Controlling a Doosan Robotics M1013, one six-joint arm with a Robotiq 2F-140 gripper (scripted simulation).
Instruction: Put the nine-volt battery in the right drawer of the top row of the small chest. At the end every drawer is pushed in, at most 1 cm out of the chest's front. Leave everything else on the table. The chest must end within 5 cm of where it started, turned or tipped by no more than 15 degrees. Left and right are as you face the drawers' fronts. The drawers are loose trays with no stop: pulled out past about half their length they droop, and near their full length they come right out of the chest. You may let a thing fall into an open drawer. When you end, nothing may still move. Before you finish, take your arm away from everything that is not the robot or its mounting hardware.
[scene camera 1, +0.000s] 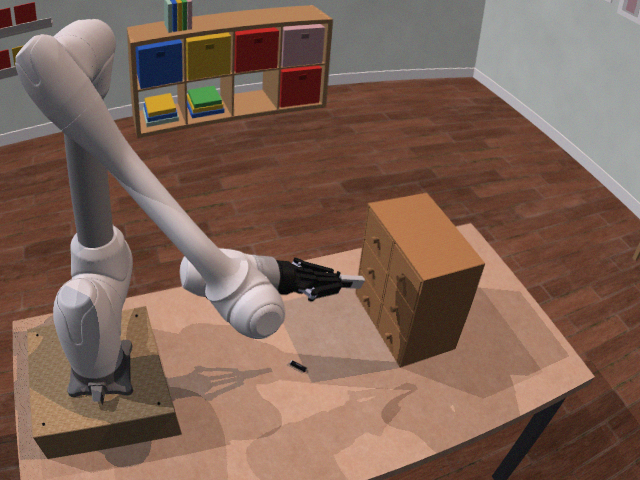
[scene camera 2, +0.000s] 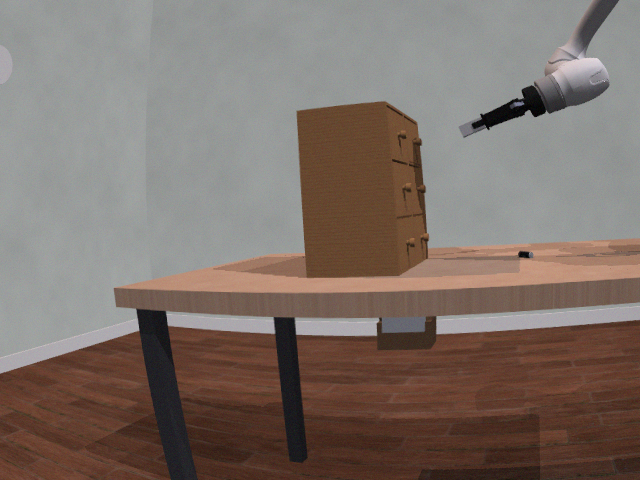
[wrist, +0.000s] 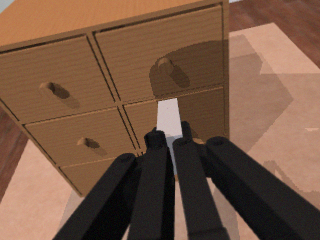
Scene:
My gripper (scene camera 1: 361, 282) is 1.41 m from the lens. A wooden chest (scene camera 1: 450, 269) is 1.43 m from the lens.

